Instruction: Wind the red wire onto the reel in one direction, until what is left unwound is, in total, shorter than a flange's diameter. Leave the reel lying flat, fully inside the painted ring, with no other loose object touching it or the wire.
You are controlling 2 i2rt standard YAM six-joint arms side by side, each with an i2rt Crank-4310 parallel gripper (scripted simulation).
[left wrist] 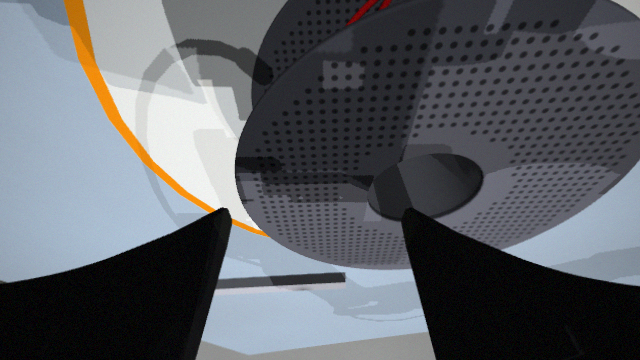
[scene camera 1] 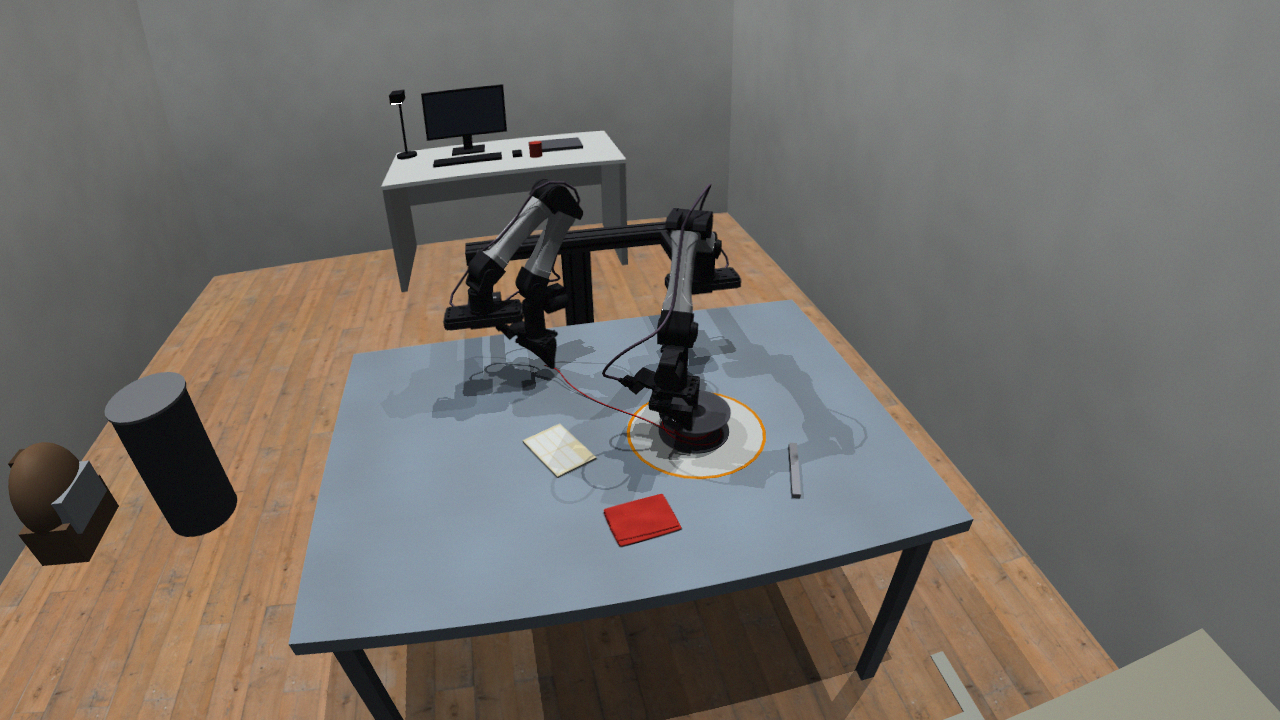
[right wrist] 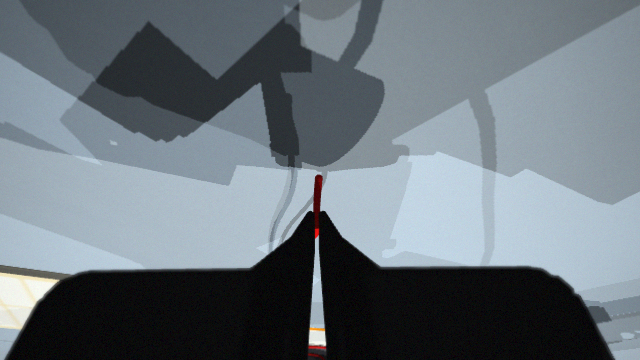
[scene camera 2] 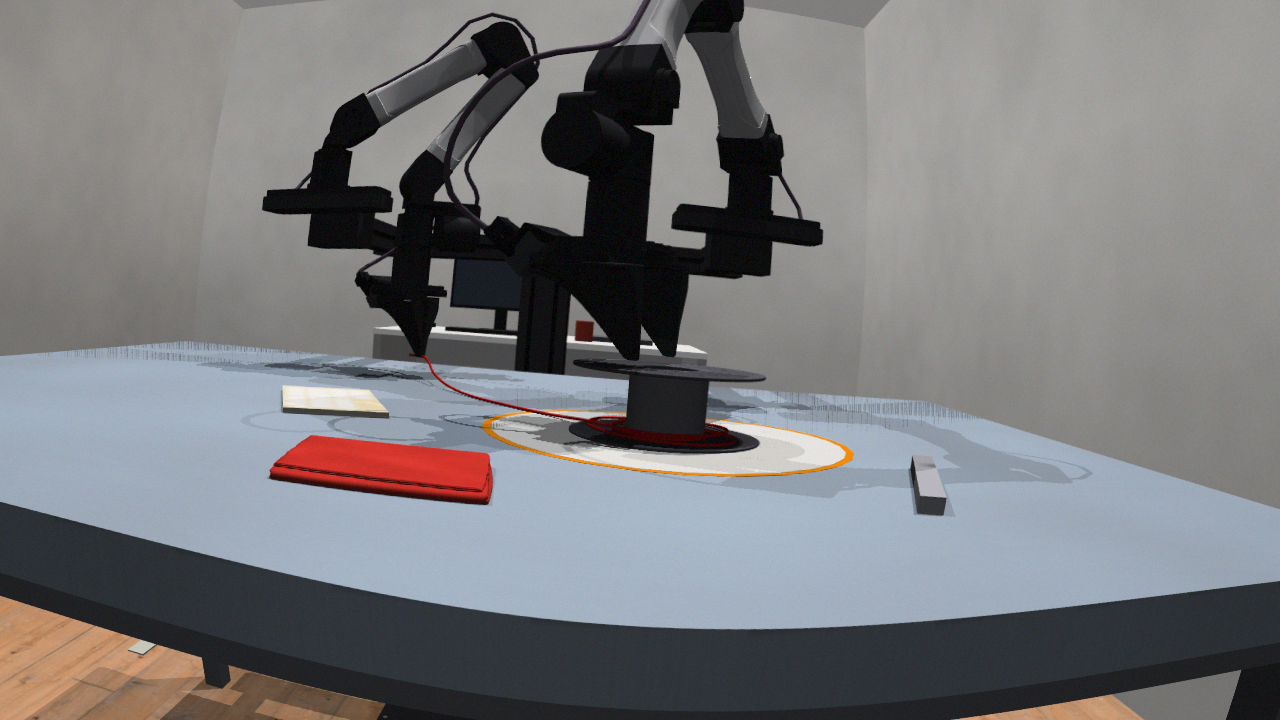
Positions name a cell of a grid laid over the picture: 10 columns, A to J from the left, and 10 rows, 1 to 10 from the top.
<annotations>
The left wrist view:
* my left gripper: E6
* dark reel: I4
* grey bar: F8
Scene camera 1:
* my left gripper: F6
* my right gripper: E6
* dark reel: F6
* cream gridded tile: E7
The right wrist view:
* my right gripper: E7
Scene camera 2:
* my left gripper: F5
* my right gripper: D5
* dark reel: F6
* grey bar: H7
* cream gridded tile: C6
</annotations>
